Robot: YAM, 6 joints.
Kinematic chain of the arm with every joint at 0, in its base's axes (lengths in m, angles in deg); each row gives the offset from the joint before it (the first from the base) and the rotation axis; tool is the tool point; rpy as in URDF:
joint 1: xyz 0 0 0.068 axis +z
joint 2: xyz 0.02 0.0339 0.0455 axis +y
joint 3: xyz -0.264 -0.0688 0 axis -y
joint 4: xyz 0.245 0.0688 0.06 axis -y
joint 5: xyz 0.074 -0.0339 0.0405 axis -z
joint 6: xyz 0.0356 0 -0.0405 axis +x
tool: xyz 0 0 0 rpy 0 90 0
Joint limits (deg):
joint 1: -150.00..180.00
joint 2: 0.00..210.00
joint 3: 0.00..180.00
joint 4: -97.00..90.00
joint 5: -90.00..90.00
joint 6: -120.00..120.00
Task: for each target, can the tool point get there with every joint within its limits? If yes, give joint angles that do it. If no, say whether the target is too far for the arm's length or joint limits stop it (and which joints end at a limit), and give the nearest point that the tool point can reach.
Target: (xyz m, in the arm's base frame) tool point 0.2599 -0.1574 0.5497
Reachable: yes | joints -35.55 109.10 160.75 -76.61 -40.37 -81.63
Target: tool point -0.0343 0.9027 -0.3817
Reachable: no: too far | nearest point -0.0215 0.5655 -0.1925 | short by 0.387 m
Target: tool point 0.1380 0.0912 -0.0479
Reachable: yes | joints 36.04 131.90 26.99 1.11 12.09 -28.33
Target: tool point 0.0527 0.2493 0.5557
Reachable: yes | joints -95.16 28.67 125.68 -38.09 -57.55 -79.78
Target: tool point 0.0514 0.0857 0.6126
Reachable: yes | joints 40.73 78.31 145.89 -73.11 -61.90 -49.81
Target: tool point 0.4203 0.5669 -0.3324
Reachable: no: too far | nearest point 0.3257 0.4393 -0.2233 | short by 0.193 m
